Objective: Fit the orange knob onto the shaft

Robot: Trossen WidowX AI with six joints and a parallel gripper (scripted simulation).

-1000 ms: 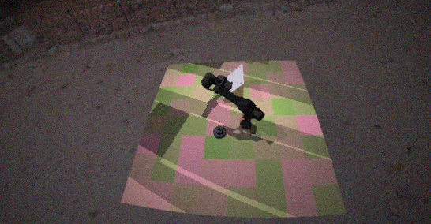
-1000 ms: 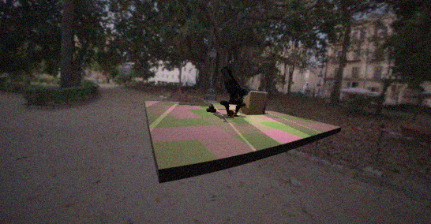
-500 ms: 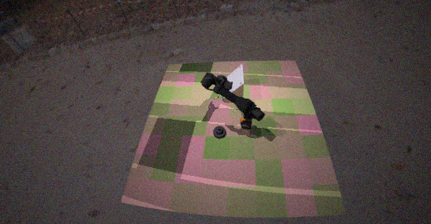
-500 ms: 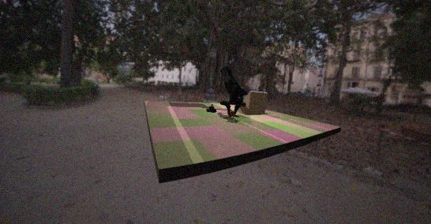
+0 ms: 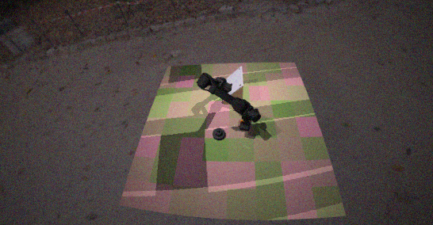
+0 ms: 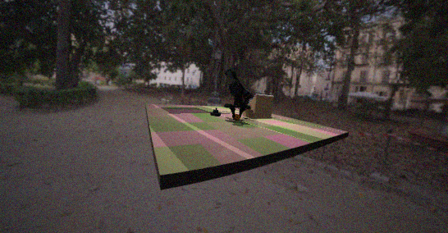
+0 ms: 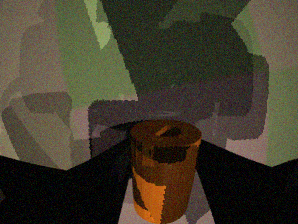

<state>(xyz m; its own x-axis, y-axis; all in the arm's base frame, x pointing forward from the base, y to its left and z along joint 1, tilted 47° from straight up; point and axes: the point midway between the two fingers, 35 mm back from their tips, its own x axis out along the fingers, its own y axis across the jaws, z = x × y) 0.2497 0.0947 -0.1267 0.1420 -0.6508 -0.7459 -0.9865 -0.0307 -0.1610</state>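
Right now my gripper tip is 2 cm to the left of the orange knob and 1 cm below it. From my gripper tip the other things lie so: round dark pedestal 18 cm to the right, 10 cm ahead, 2 cm above.
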